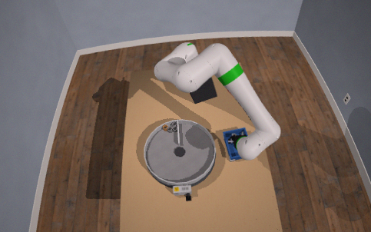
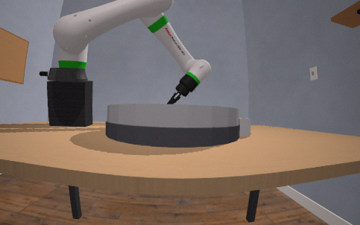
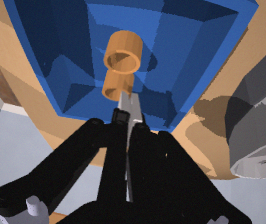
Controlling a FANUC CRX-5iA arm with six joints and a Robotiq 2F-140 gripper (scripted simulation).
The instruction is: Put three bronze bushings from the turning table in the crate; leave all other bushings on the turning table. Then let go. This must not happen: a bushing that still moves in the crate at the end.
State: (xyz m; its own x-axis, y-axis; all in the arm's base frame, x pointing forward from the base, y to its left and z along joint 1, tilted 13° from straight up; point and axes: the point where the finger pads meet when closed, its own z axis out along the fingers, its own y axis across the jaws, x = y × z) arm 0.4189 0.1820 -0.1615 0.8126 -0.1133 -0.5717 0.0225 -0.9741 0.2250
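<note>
Now: hand 4 cm short of the blue crate, 2 cm to the right of it and 4 cm above it. Round my hand: grey turning table: 7 cm ahead, 34 cm to the right, 1 cm below.
</note>
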